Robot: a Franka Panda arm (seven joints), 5 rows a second.
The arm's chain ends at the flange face. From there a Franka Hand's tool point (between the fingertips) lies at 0.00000 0.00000 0.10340 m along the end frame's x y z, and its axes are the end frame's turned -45 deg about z.
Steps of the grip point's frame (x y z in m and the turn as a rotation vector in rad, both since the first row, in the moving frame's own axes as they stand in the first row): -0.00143, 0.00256, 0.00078, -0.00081, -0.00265, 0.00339; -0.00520, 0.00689, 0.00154, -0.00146, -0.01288, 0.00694; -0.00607, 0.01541, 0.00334, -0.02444, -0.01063, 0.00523; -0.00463, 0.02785, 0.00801, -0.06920, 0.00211, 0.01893
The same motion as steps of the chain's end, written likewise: 0.00093, 0.00257, 0.00078, -0.00245, -0.00130, 0.00339; 0.00203, 0.00750, 0.00155, -0.01014, -0.00808, 0.00694; 0.00560, 0.01262, 0.00338, -0.02480, 0.00977, 0.00523; 0.01126, 0.01802, 0.00826, -0.04744, 0.05042, 0.01893
